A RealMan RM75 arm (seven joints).
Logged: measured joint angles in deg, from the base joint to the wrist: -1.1 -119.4 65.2 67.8 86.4 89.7 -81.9; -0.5 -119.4 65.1 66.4 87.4 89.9 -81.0; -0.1 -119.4 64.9 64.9 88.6 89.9 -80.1; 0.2 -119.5 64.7 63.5 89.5 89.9 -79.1; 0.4 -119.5 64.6 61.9 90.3 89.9 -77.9; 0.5 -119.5 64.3 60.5 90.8 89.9 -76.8; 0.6 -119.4 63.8 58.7 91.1 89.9 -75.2; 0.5 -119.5 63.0 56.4 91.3 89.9 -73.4; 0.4 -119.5 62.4 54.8 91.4 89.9 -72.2; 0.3 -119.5 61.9 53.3 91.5 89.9 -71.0; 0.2 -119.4 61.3 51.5 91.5 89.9 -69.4; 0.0 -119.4 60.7 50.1 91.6 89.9 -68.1; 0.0 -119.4 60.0 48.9 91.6 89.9 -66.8; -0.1 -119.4 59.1 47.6 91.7 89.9 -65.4
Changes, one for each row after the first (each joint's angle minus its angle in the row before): 0.6 0.0 -0.1 -1.4 1.0 0.2 0.9; 0.4 0.0 -0.2 -1.5 1.2 0.0 0.9; 0.3 -0.1 -0.2 -1.4 0.9 0.0 1.0; 0.2 0.0 -0.1 -1.6 0.8 0.0 1.2; 0.1 0.0 -0.3 -1.4 0.5 0.0 1.1; 0.1 0.1 -0.5 -1.8 0.3 0.0 1.6; -0.1 -0.1 -0.8 -2.3 0.2 0.0 1.8; -0.1 0.0 -0.6 -1.6 0.1 0.0 1.2; -0.1 0.0 -0.5 -1.5 0.1 0.0 1.2; -0.1 0.1 -0.6 -1.8 0.0 0.0 1.6; -0.2 0.0 -0.6 -1.4 0.1 0.0 1.3; 0.0 0.0 -0.7 -1.2 0.0 0.0 1.3; -0.1 0.0 -0.9 -1.3 0.1 0.0 1.4
